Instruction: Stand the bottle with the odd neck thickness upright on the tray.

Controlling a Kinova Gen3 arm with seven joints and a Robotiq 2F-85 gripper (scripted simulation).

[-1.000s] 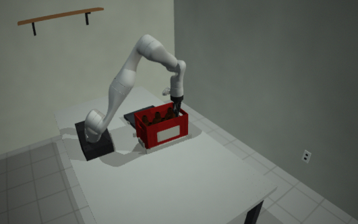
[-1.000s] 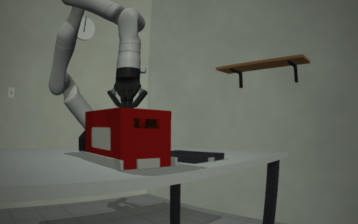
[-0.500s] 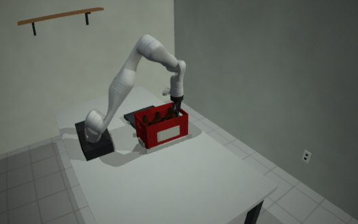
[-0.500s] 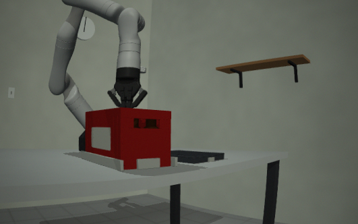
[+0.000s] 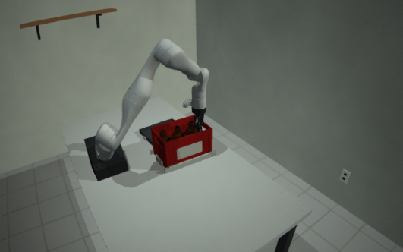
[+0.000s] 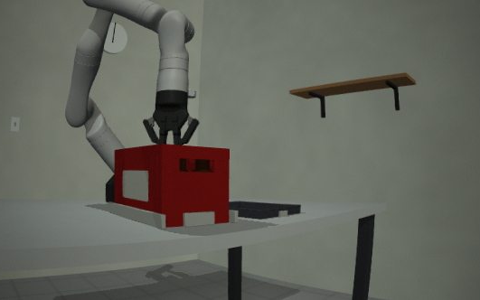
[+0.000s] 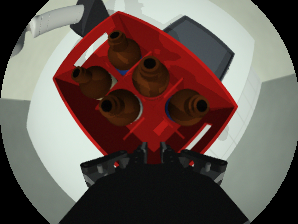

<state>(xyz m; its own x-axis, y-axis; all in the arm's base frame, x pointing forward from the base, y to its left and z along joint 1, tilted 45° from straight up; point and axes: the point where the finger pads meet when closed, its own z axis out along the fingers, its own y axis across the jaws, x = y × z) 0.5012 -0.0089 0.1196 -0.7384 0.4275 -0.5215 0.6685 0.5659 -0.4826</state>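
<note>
The red crate is 9 cm behind my hand, 4 cm to the left of it and 7 cm below it. Also, from my hand: dark tray 10 cm behind, 32 cm to the left, 14 cm below.
</note>
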